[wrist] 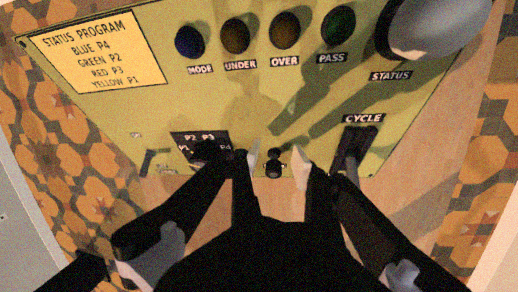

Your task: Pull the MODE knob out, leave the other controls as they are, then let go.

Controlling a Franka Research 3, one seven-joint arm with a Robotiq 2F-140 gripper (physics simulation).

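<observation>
The MODE knob [273, 167] is a small black knob on a short stem near the lower edge of the yellow-green panel [200, 107]. Its label is mostly hidden behind it. My gripper [275, 151] is partly open, with one pale fingertip to the left of the knob and one to the right. A gap shows between the knob and each fingertip, so the fingers hold nothing. How far the fingertips reach along the knob's stem is hard to tell from this view.
Left of the fingers are the P1–P4 rotary selector [204, 150], partly hidden by the gripper, and a toggle lever [147, 161]. Right is the CYCLE slide lever [352, 167]. Blue [190, 42], two amber and green [338, 25] lamps and a large white STATUS dome [432, 25] line the top.
</observation>
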